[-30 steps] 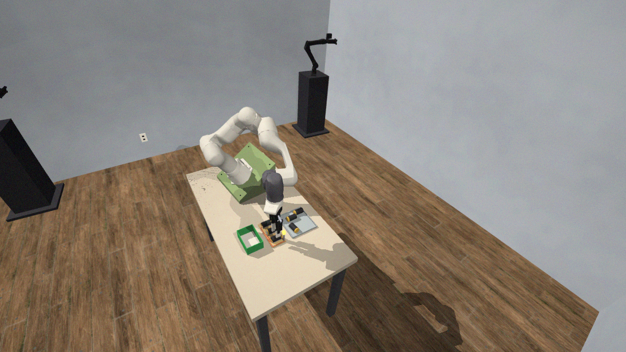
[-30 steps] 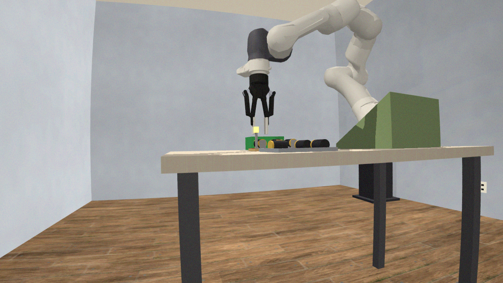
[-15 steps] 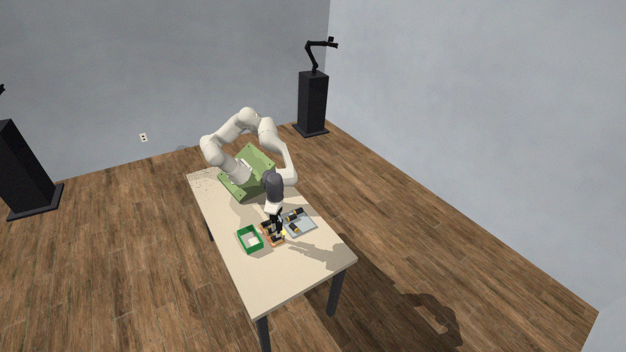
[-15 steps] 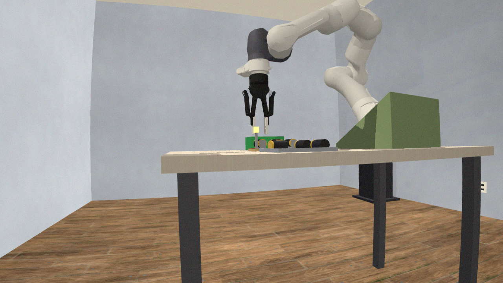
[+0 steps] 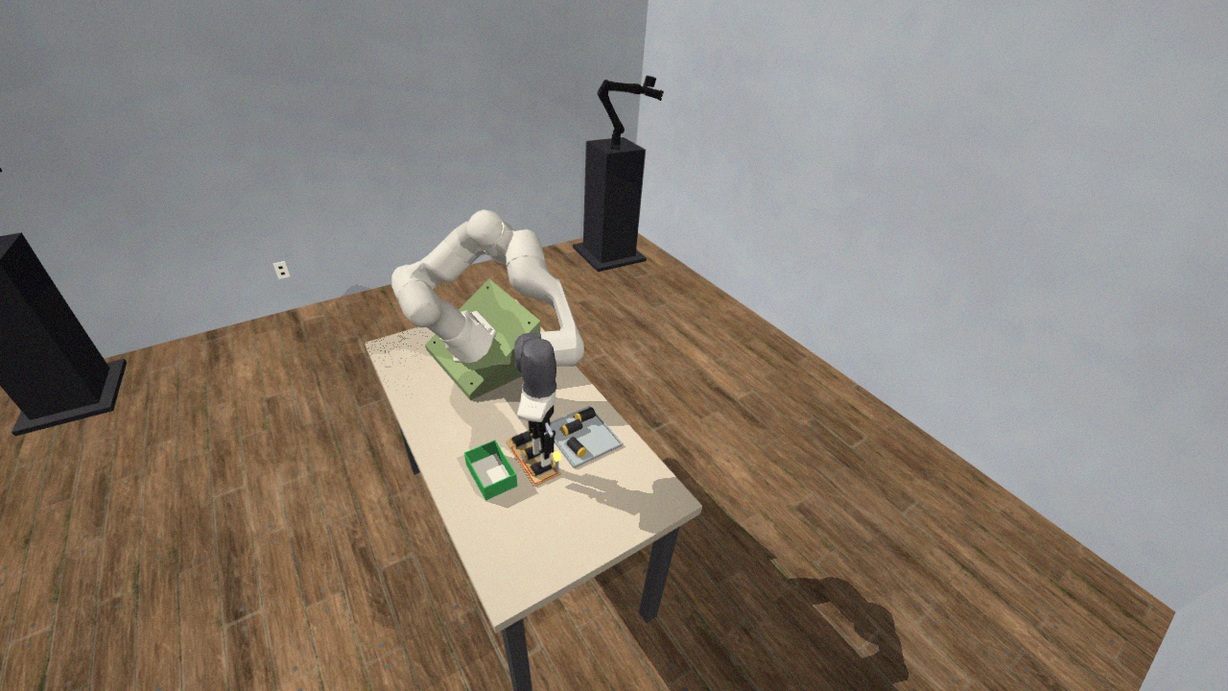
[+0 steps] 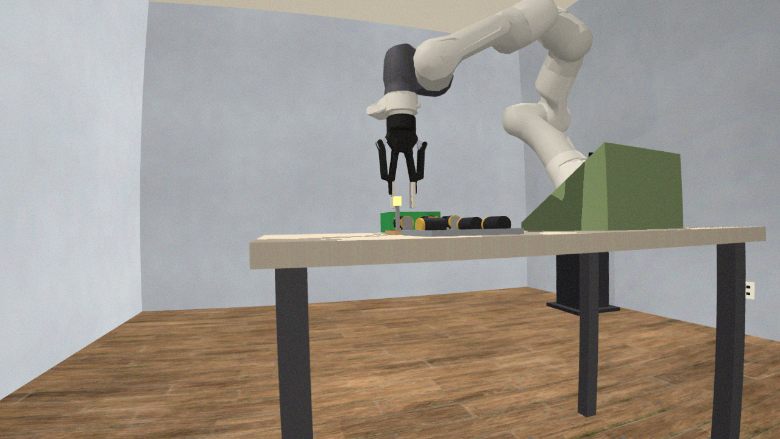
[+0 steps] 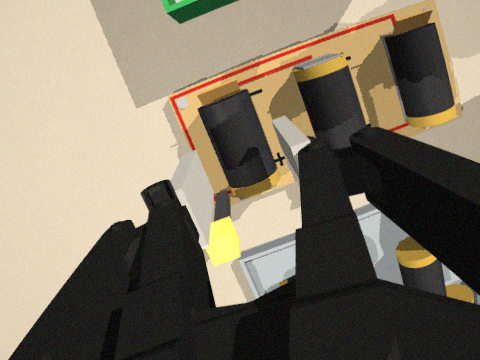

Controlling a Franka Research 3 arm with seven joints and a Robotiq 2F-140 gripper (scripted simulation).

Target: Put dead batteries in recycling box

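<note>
Right now the bulb post is 20 mm ahead of my hand, 40 mm to the left of it and 60 mm below it. Round my hand: battery holder: 60 mm behind, 10 mm to the right, 90 mm below; then green recycling box: 60 mm behind, 140 mm to the right, 80 mm below; then grey tray: 80 mm behind, 170 mm to the left, 90 mm below.
</note>
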